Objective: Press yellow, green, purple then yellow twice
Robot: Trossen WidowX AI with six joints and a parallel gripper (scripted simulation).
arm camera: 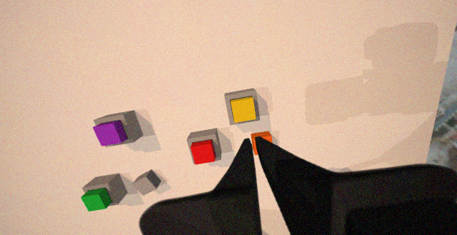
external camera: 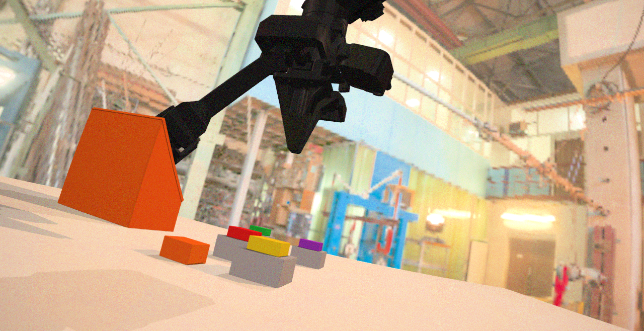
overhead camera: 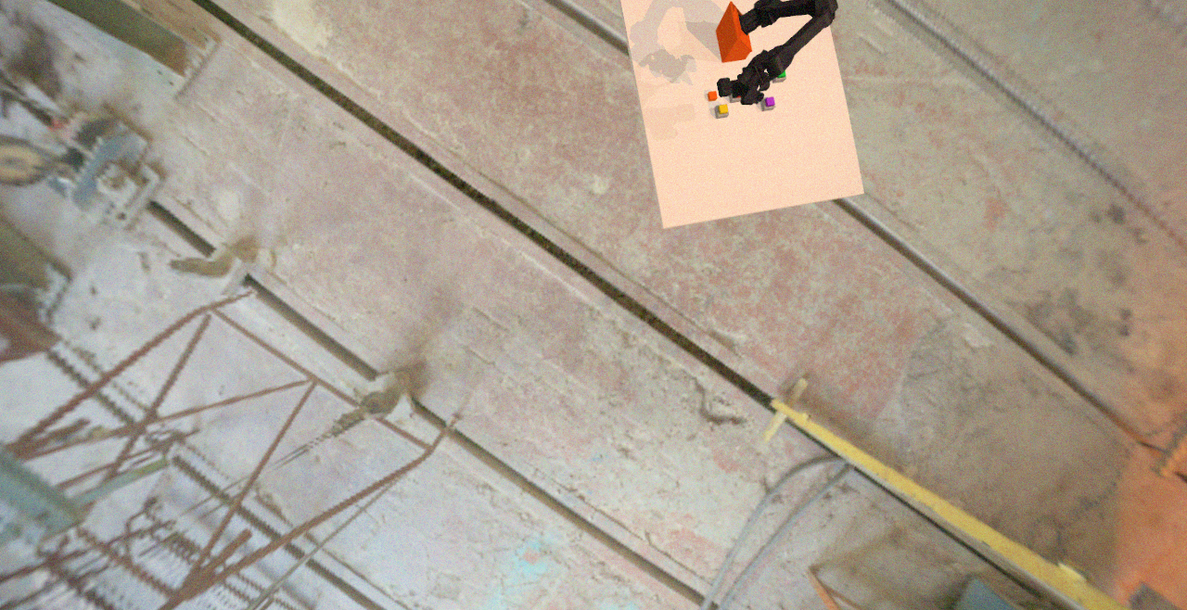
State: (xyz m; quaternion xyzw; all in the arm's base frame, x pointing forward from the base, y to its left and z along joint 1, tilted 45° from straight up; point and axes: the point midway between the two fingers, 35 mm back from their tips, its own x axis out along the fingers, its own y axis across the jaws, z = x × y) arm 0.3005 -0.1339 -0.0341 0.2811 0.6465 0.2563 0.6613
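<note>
My gripper tip is 28 cm to the right of the green button, 11 cm past it and 10 cm above it. Also, from my gripper tip: red button (10 cm below, 7 cm to the left, 6 cm behind); then yellow button (10 cm below); then small orange block (12 cm below, 8 cm behind, 3 cm to the right).
</note>
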